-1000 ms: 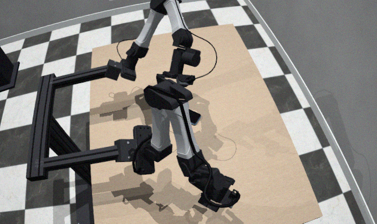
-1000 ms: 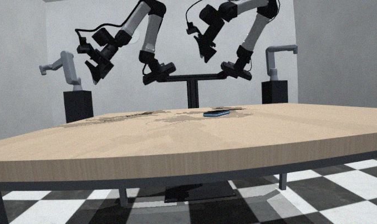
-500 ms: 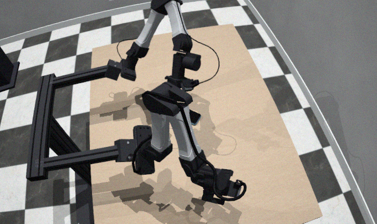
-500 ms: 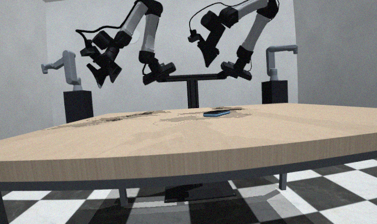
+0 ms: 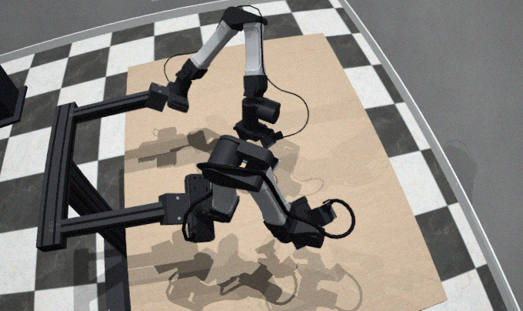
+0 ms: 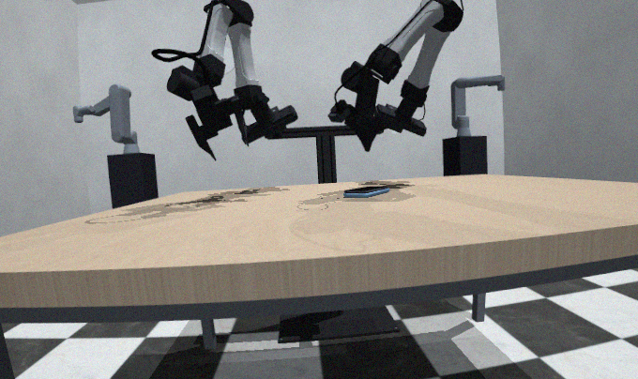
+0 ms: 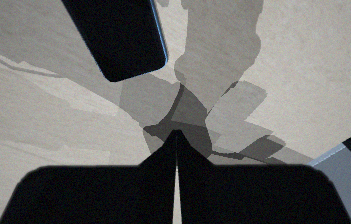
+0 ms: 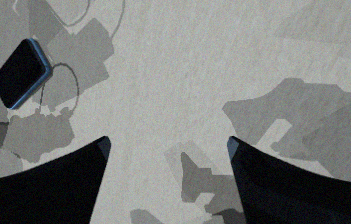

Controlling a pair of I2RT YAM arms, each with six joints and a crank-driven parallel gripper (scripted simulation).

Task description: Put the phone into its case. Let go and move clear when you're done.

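Note:
Right now the black phone is 120 mm below my left hand, 60 mm ahead of it and 20 mm to the right of it.

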